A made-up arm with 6 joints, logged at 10 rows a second.
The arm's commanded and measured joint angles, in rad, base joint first. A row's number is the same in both.
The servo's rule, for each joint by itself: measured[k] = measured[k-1] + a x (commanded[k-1-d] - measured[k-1]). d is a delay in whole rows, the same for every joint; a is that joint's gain. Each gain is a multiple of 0.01, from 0.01 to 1. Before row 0 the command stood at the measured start. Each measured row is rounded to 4 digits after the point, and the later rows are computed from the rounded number. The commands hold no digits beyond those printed.
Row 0, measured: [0.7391 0.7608 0.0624 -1.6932 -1.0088 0.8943]
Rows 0 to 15, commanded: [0.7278 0.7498 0.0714 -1.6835 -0.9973 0.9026]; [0.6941 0.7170 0.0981 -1.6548 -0.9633 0.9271]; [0.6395 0.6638 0.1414 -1.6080 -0.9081 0.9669]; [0.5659 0.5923 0.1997 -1.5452 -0.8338 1.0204]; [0.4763 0.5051 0.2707 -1.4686 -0.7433 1.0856]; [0.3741 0.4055 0.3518 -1.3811 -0.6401 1.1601]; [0.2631 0.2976 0.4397 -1.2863 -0.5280 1.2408]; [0.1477 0.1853 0.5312 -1.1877 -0.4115 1.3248]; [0.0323 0.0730 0.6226 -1.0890 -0.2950 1.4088]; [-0.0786 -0.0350 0.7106 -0.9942 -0.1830 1.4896]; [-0.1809 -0.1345 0.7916 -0.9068 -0.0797 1.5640]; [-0.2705 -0.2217 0.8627 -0.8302 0.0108 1.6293]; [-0.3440 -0.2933 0.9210 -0.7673 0.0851 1.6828]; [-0.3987 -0.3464 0.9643 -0.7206 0.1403 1.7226]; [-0.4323 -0.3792 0.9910 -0.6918 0.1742 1.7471]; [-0.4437 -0.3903 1.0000 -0.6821 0.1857 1.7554]
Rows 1 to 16, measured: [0.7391 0.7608 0.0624 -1.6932 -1.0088 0.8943]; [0.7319 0.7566 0.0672 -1.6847 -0.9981 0.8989]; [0.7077 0.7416 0.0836 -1.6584 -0.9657 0.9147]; [0.6641 0.7120 0.1142 -1.6140 -0.9121 0.9439]; [0.6013 0.6665 0.1595 -1.5535 -0.8393 0.9867]; [0.5213 0.6052 0.2184 -1.4788 -0.7500 1.0421]; [0.4271 0.5293 0.2891 -1.3928 -0.6478 1.1082]; [0.3221 0.4413 0.3689 -1.2991 -0.5364 1.1825]; [0.2105 0.3440 0.4549 -1.2011 -0.4202 1.2622]; [0.0965 0.2410 0.5438 -1.1025 -0.3038 1.3443]; [-0.0156 0.1361 0.6322 -1.0072 -0.1915 1.4257]; [-0.1214 0.0333 0.7167 -0.9188 -0.0875 1.5031]; [-0.2168 -0.0636 0.7941 -0.8408 0.0039 1.5738]; [-0.2982 -0.1509 0.8614 -0.7761 0.0794 1.6348]; [-0.3625 -0.2252 0.9159 -0.7273 0.1360 1.6840]; [-0.4072 -0.2837 0.9557 -0.6961 0.1715 1.7193]
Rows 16 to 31, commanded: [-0.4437 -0.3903 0.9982 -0.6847 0.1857 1.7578]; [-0.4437 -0.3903 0.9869 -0.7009 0.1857 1.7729]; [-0.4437 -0.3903 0.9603 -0.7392 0.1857 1.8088]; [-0.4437 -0.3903 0.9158 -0.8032 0.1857 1.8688]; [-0.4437 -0.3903 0.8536 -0.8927 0.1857 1.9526]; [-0.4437 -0.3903 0.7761 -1.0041 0.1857 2.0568]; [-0.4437 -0.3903 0.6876 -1.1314 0.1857 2.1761]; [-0.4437 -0.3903 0.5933 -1.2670 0.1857 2.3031]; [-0.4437 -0.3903 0.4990 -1.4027 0.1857 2.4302]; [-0.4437 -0.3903 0.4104 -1.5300 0.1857 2.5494]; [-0.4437 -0.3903 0.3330 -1.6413 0.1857 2.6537]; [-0.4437 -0.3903 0.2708 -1.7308 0.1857 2.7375]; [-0.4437 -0.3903 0.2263 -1.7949 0.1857 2.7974]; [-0.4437 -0.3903 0.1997 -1.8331 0.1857 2.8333]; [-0.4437 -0.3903 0.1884 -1.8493 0.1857 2.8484]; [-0.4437 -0.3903 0.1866 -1.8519 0.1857 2.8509]
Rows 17 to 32, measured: [-0.4306 -0.3242 0.9792 -0.6838 0.1847 1.7395]; [-0.4390 -0.3493 0.9893 -0.6846 0.1856 1.7497]; [-0.4420 -0.3649 0.9880 -0.6989 0.1857 1.7627]; [-0.4431 -0.3746 0.9733 -0.7344 0.1857 1.7885]; [-0.4435 -0.3806 0.9428 -0.7949 0.1857 1.8335]; [-0.4436 -0.3843 0.8955 -0.8810 0.1857 1.9002]; [-0.4437 -0.3866 0.8322 -0.9893 0.1857 1.9879]; [-0.4437 -0.3880 0.7556 -1.1143 0.1857 2.0933]; [-0.4437 -0.3889 0.6696 -1.2487 0.1857 2.2108]; [-0.4437 -0.3894 0.5792 -1.3842 0.1857 2.3337]; [-0.4437 -0.3897 0.4897 -1.5125 0.1857 2.4545]; [-0.4437 -0.3899 0.4066 -1.6258 0.1857 2.5661]; [-0.4437 -0.3901 0.3346 -1.7182 0.1857 2.6621]; [-0.4437 -0.3902 0.2772 -1.7857 0.1857 2.7379]; [-0.4437 -0.3902 0.2361 -1.8274 0.1857 2.7913]; [-0.4437 -0.3902 0.2108 -1.8467 0.1857 2.8233]
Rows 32 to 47, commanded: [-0.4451 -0.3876 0.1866 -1.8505 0.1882 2.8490]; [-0.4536 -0.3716 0.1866 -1.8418 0.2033 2.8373]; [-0.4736 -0.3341 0.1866 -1.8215 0.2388 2.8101]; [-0.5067 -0.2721 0.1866 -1.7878 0.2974 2.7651]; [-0.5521 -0.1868 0.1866 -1.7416 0.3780 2.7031]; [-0.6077 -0.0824 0.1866 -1.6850 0.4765 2.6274]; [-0.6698 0.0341 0.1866 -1.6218 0.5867 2.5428]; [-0.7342 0.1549 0.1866 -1.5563 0.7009 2.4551]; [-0.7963 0.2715 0.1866 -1.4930 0.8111 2.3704]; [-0.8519 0.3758 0.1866 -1.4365 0.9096 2.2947]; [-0.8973 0.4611 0.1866 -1.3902 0.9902 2.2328]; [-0.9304 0.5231 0.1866 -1.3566 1.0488 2.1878]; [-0.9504 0.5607 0.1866 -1.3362 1.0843 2.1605]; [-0.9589 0.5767 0.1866 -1.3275 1.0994 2.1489]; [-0.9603 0.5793 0.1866 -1.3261 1.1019 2.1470]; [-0.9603 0.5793 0.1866 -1.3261 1.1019 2.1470]
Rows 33 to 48, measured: [-0.4437 -0.3902 0.1980 -1.8513 0.1857 2.8388]; [-0.4446 -0.3892 0.1920 -1.8506 0.1880 2.8445]; [-0.4504 -0.3825 0.1891 -1.8429 0.2022 2.8405]; [-0.4652 -0.3641 0.1878 -1.8241 0.2362 2.8235]; [-0.4918 -0.3291 0.1872 -1.7922 0.2931 2.7908]; [-0.5304 -0.2750 0.1869 -1.7477 0.3721 2.7417]; [-0.5799 -0.2018 0.1867 -1.6925 0.4692 2.6777]; [-0.6374 -0.1122 0.1866 -1.6303 0.5785 2.6022]; [-0.6994 -0.0107 0.1866 -1.5652 0.6923 2.5198]; [-0.7614 0.0965 0.1866 -1.5017 0.8028 2.4361]; [-0.8193 0.2026 0.1866 -1.4443 0.9021 2.3569]; [-0.8692 0.3008 0.1866 -1.3967 0.9840 2.2874]; [-0.9084 0.3853 0.1866 -1.3614 1.0443 2.2316]; [-0.9353 0.4520 0.1866 -1.3392 1.0815 2.1918]; [-0.9504 0.4994 0.1866 -1.3289 1.0981 2.1678]; [-0.9567 0.5298 0.1866 -1.3264 1.1016 2.1562]
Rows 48 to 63, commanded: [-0.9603 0.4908 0.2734 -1.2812 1.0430 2.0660]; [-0.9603 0.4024 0.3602 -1.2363 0.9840 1.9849]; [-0.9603 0.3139 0.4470 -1.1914 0.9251 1.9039]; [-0.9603 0.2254 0.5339 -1.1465 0.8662 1.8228]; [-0.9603 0.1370 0.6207 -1.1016 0.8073 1.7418]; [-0.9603 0.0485 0.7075 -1.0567 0.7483 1.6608]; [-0.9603 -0.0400 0.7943 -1.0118 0.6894 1.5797]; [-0.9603 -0.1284 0.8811 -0.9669 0.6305 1.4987]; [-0.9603 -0.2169 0.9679 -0.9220 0.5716 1.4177]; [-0.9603 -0.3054 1.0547 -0.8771 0.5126 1.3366]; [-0.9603 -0.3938 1.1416 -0.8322 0.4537 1.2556]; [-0.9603 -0.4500 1.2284 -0.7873 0.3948 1.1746]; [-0.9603 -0.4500 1.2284 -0.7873 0.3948 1.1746]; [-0.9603 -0.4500 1.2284 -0.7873 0.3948 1.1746]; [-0.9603 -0.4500 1.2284 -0.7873 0.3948 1.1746]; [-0.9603 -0.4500 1.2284 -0.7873 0.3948 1.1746]
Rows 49 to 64, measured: [-0.9590 0.5486 0.1866 -1.3261 1.1019 2.1510]; [-0.9598 0.5266 0.2326 -1.2866 1.0471 2.1034]; [-0.9601 0.4794 0.3002 -1.2423 0.9884 2.0370]; [-0.9602 0.4165 0.3780 -1.1975 0.9295 1.9625]; [-0.9603 0.3439 0.4606 -1.1526 0.8706 1.8843]; [-0.9603 0.2653 0.5455 -1.1077 0.8117 1.8045]; [-0.9603 0.1829 0.6314 -1.0628 0.7527 1.7240]; [-0.9603 0.0982 0.7177 -1.0179 0.6938 1.6432]; [-0.9603 0.0121 0.8043 -0.9730 0.6349 1.5623]; [-0.9603 -0.0749 0.8910 -0.9281 0.5760 1.4813]; [-0.9603 -0.1625 0.9778 -0.8832 0.5170 1.4003]; [-0.9603 -0.2504 1.0646 -0.8383 0.4581 1.3193]; [-0.9603 -0.3262 1.1514 -0.7934 0.3992 1.2383]; [-0.9603 -0.3732 1.1922 -0.7880 0.3951 1.2026]; [-0.9603 -0.4024 1.2114 -0.7874 0.3948 1.1869]; [-0.9603 -0.4205 1.2204 -0.7873 0.3948 1.1800]
